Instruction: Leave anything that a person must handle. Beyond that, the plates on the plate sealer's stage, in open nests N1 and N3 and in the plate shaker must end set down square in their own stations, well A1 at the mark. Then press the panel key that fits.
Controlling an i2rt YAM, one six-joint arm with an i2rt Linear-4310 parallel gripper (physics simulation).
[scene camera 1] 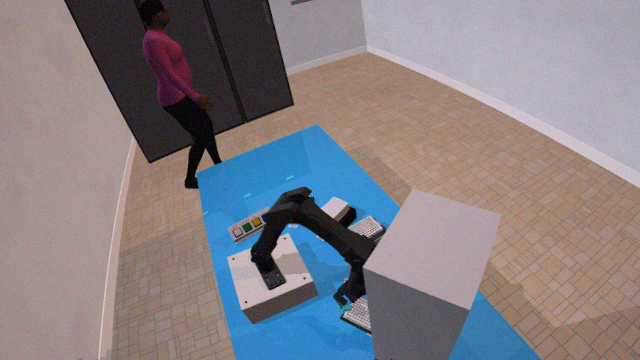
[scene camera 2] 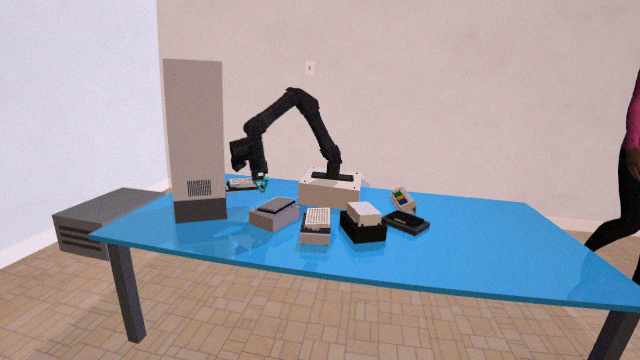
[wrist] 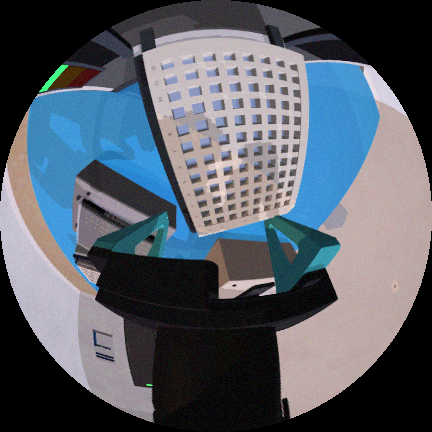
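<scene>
A white well plate (scene camera 1: 359,314) (scene camera 2: 243,183) (wrist: 240,130) lies on a dark stage at the foot of the tall grey housing (scene camera 1: 435,250) (scene camera 2: 195,120). My gripper (scene camera 1: 345,304) (scene camera 2: 261,185) (wrist: 215,216) is open, its teal fingers low at the plate's near end. The plate looks slightly turned against the fingers. A grey nest (scene camera 2: 274,219) (wrist: 132,192) bears a plate with a dark look in the second scene view. A second nest (scene camera 2: 315,238) bears a white well plate (scene camera 2: 318,216) (scene camera 1: 369,227). A black block (scene camera 2: 362,232) bears a white plate-like block (scene camera 2: 364,212) (scene camera 1: 335,206). Station labels are unreadable.
A key panel (scene camera 1: 247,226) (scene camera 2: 402,200) with coloured keys stands beside the arm's white base (scene camera 1: 245,295) (scene camera 2: 327,194). A flat black device (scene camera 2: 407,221) lies near it. A person (scene camera 1: 167,70) (scene camera 2: 634,125) in pink stands beyond the table's far end.
</scene>
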